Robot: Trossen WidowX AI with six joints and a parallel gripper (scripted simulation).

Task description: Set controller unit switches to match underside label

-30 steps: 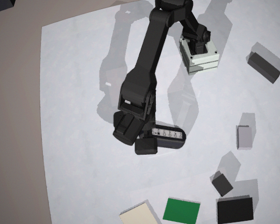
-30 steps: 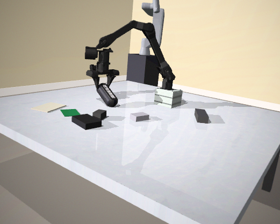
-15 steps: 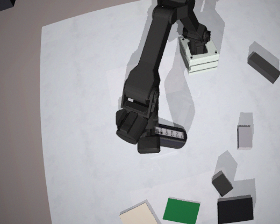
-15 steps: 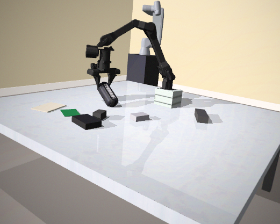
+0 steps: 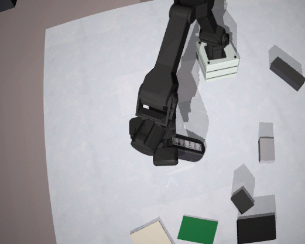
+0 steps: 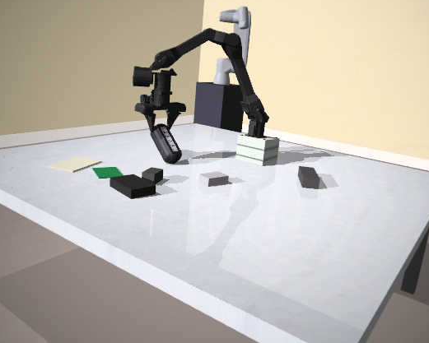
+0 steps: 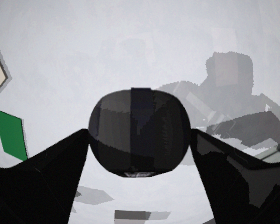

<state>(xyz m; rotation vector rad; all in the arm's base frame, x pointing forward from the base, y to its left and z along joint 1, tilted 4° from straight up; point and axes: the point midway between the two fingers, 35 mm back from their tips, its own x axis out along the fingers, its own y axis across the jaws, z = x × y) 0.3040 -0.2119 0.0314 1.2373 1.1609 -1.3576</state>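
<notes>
My gripper tip is now 310 mm to the right of the grey block, 90 mm above it and 50 mm short of it. Also, from my gripper tip: green card 260 mm ahead, 100 mm below, 50 mm to the left; then cream plate 290 mm ahead, 100 mm below, 80 mm to the right; then small dark cube 200 mm to the left, 200 mm ahead, 80 mm below.
</notes>
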